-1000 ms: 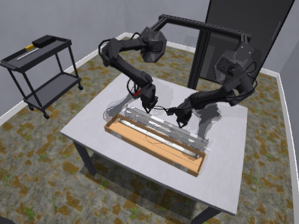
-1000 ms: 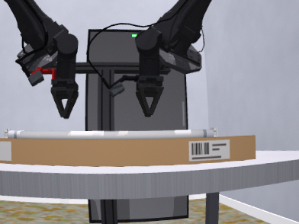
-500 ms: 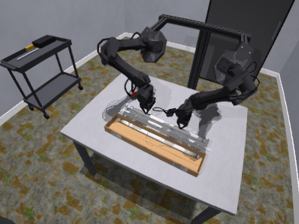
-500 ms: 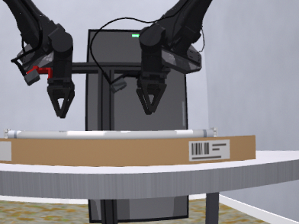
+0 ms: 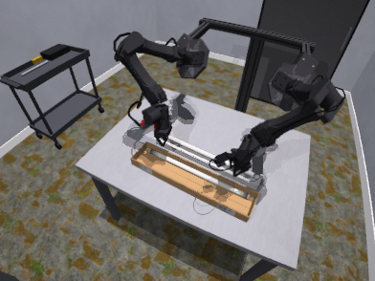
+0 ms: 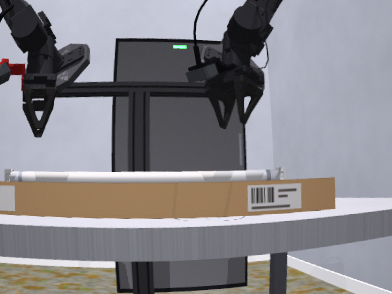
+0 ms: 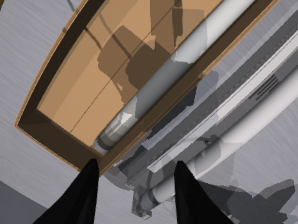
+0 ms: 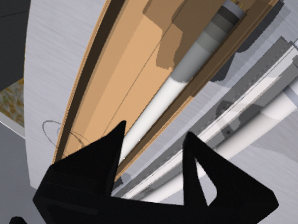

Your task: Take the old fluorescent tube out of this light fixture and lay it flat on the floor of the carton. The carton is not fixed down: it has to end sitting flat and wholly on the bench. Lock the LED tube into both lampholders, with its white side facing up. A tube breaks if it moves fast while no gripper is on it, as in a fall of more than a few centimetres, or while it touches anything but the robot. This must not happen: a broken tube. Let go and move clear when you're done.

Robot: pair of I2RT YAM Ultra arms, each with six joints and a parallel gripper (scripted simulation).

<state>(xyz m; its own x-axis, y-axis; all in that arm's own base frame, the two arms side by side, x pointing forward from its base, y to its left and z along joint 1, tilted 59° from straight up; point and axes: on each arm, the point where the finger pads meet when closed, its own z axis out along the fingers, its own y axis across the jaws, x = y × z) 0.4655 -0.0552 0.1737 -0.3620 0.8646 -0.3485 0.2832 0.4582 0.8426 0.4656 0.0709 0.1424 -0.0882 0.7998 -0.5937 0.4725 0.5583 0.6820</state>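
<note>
Now: right hand 200 mm to the right of the LED tube, 110 mm past it and 90 mm above it. Round my right hand: light fixture 200 mm to the left, 110 mm behind, 100 mm below; then carton 180 mm to the left, 130 mm below, 40 mm ahead; then old fluorescent tube 190 mm to the left, 140 mm below, 10 mm behind.
The LED tube lies 11 cm behind my left hand, 17 cm to the right of it and 10 cm below it. Round my left hand: light fixture 11 cm behind, 17 cm to the right, 11 cm below; carton 4 cm ahead, 18 cm to the right, 14 cm below; old fluorescent tube 1 cm behind, 18 cm to the right, 15 cm below.
</note>
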